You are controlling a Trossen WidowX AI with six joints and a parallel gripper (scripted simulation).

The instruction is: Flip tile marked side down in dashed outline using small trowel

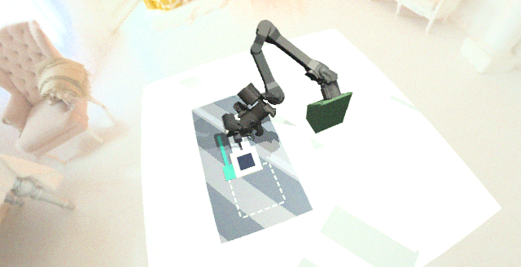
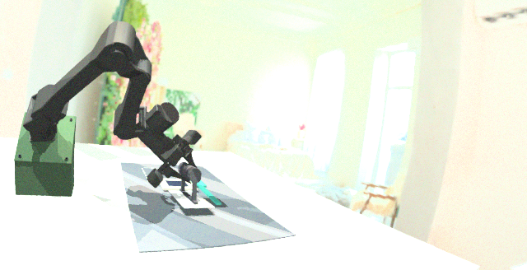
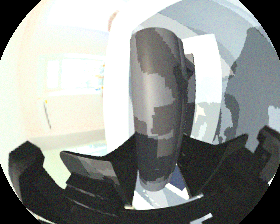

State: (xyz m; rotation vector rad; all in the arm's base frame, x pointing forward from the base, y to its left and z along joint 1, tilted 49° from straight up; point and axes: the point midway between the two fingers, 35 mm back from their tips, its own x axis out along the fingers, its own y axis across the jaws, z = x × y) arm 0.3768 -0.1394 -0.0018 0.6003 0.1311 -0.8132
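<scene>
Now: the trowel 30 mm behind my gripper tip and 10 mm below it. Also, from my gripper tip: teal l-shaped strip: 60 mm to the left, 60 mm ahead, 50 mm below; then tile: 100 mm to the left, 50 mm below, 10 mm behind; then grey mat: 80 mm below, 50 mm to the left, 10 mm behind.
</scene>
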